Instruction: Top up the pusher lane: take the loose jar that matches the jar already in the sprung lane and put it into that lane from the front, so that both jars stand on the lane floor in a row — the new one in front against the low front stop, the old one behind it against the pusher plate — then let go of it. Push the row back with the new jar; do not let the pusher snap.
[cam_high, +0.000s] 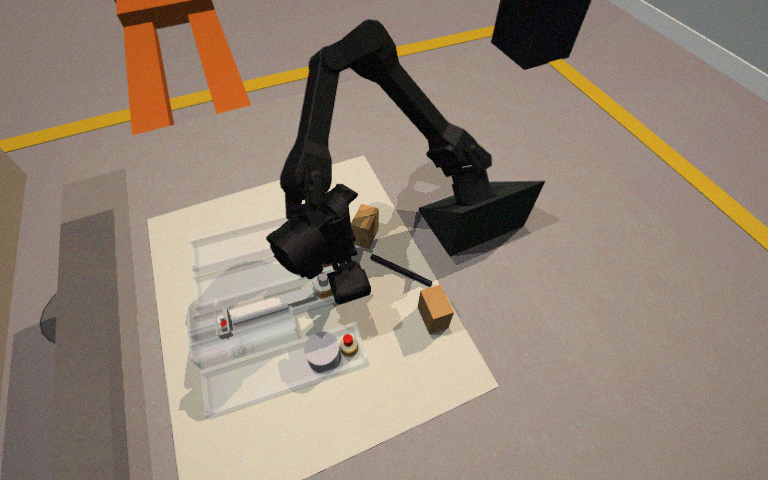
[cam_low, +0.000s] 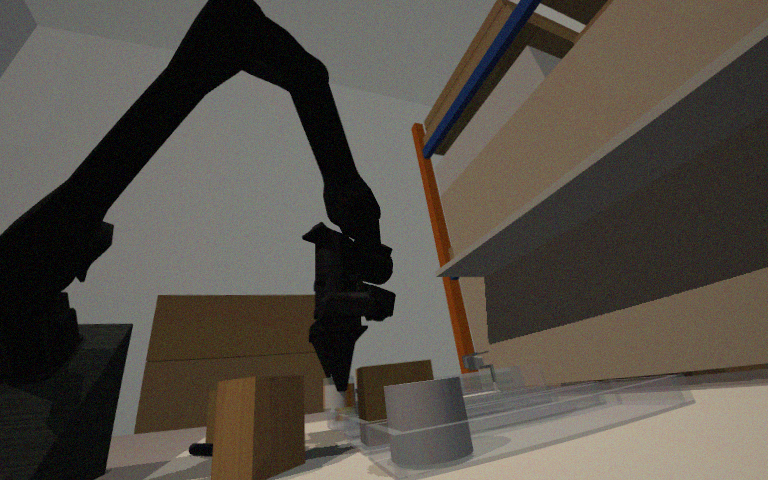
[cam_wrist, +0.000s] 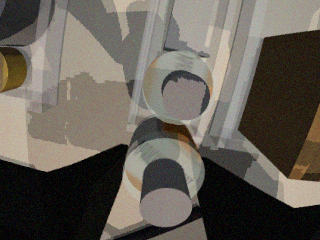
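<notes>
Now: the cream mat 9 cm ahead of my gripper tip, 3 cm to the right of it and 5 cm below it. Round my gripper tip: red-lidded jar 4 cm ahead, 12 cm to the left, 2 cm below; clear pusher lane 17 cm ahead, 3 cm below; black rod 12 cm behind, 1 cm to the left, 5 cm below.
</notes>
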